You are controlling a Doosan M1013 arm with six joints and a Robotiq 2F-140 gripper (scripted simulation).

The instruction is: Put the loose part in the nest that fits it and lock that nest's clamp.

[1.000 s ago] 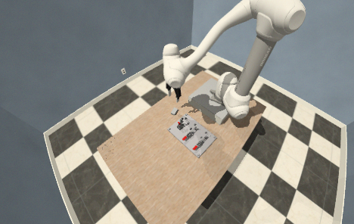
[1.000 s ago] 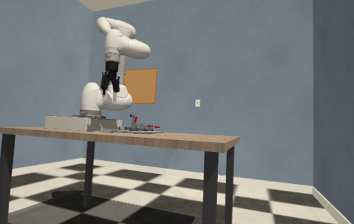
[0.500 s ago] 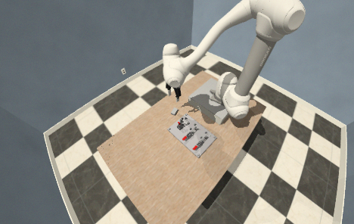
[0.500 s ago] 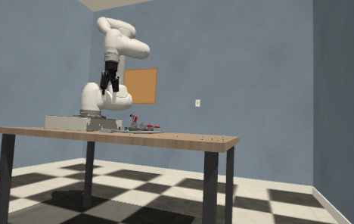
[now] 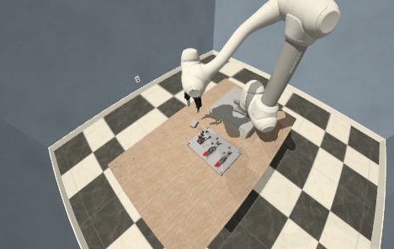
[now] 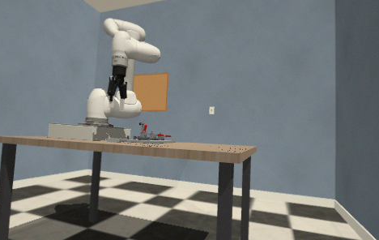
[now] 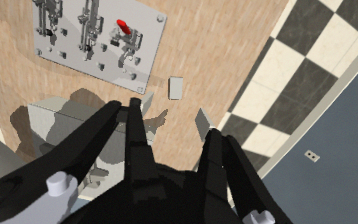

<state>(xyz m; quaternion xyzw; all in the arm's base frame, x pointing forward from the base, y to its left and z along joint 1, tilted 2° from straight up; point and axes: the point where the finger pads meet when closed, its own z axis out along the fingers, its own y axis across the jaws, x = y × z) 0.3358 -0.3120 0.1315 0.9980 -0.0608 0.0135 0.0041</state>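
My hand is 20 cm above the light grey part. The rest, counted from my hand: grey fixture plate 10 cm ahead, 26 cm to the left, 21 cm below.
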